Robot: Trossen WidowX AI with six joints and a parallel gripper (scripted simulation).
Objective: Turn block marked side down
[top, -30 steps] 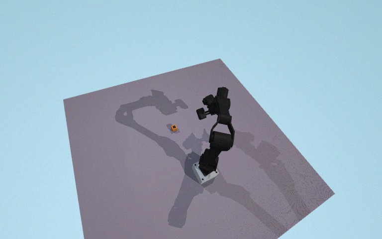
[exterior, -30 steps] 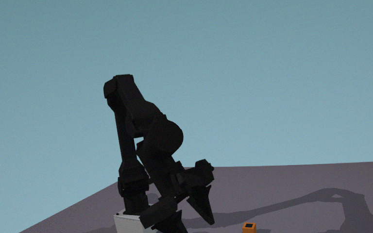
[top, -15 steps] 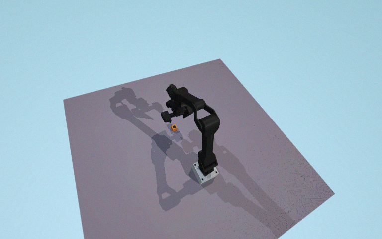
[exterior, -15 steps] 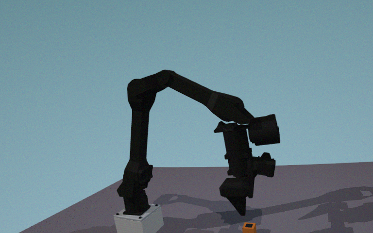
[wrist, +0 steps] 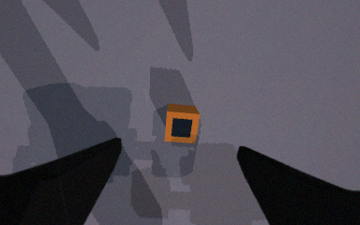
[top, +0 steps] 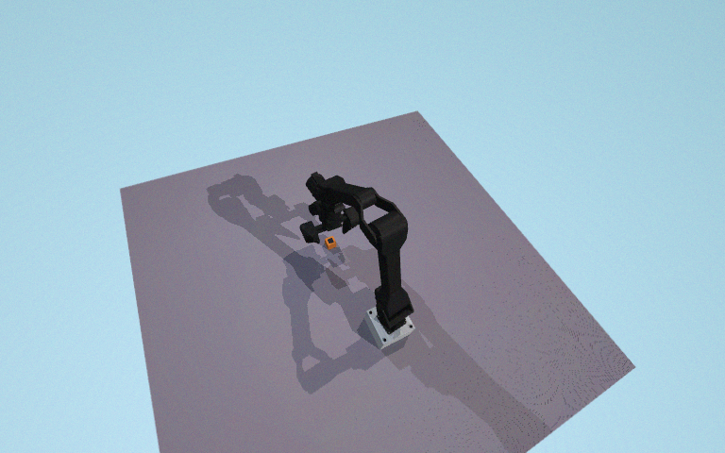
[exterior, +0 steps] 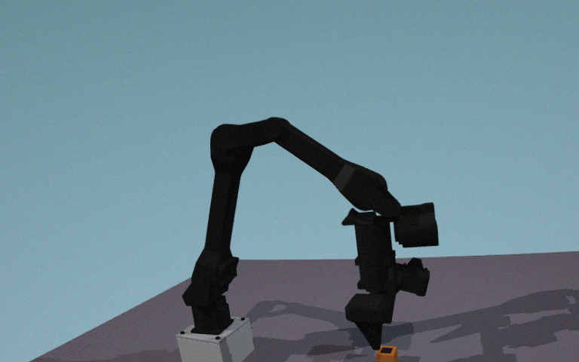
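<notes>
My gripper tip is 40 mm above the orange block.
</notes>
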